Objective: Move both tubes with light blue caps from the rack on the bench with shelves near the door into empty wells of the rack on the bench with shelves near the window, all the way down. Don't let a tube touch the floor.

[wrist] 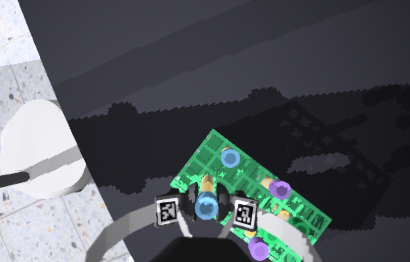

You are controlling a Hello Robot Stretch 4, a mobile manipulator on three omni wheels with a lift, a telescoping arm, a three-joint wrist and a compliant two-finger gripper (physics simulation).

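Places are measured from the robot's base along level axes (x back, y up, z left), in millimetres.
Where they show: hand, tool point: (206,199).
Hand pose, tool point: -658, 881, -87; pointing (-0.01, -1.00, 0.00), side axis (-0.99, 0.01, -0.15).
Observation:
After its pixels a point has its place, as x, y, z.
My gripper (207,204) {-658, 881, -87} is shut on a tube with a light blue cap (206,206) {-657, 908, -86}, low in the wrist view. The tube's tan body points down over the green rack (213,131) {-673, 792, -23}; whether its lower end is in a well is hard to tell. The other tube with a light blue cap (230,158) {-686, 854, -54} stands in the green rack near its far corner, beyond the held tube. Part of the rack is hidden behind the fingers and the gripper body.
A purple-capped tube (279,189) {-732, 854, -93} stands in the rack's right part, another purple-capped tube (259,248) {-705, 854, -152} nearer. A green cap (301,224) {-752, 853, -133} shows near the right finger. The dark bench top (150,75) {-589, 734, 75} ends at the left, with a white rounded object (40,150) {-3, 187, -2} beyond its edge above the speckled floor.

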